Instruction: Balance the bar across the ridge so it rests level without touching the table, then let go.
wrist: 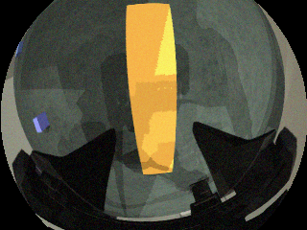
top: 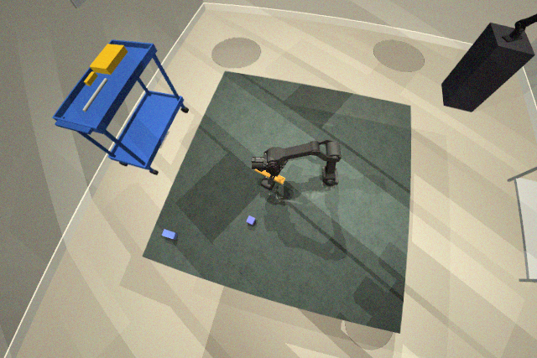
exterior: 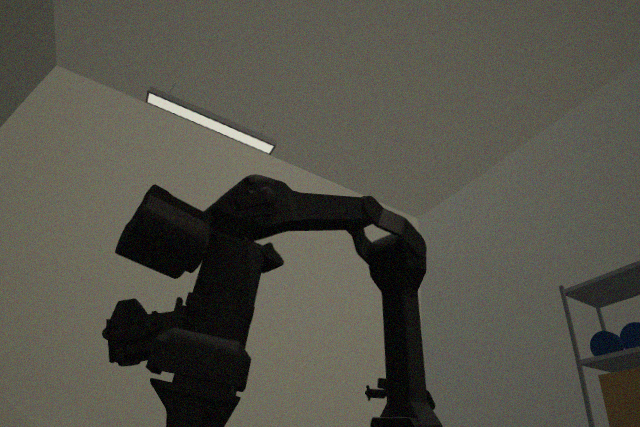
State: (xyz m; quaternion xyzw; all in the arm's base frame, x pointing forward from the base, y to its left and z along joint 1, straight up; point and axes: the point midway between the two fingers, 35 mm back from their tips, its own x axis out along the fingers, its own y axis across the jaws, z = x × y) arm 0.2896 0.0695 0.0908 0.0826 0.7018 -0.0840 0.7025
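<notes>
My gripper tip is now 30 mm short of the bar and 10 mm to the left of it.
</notes>
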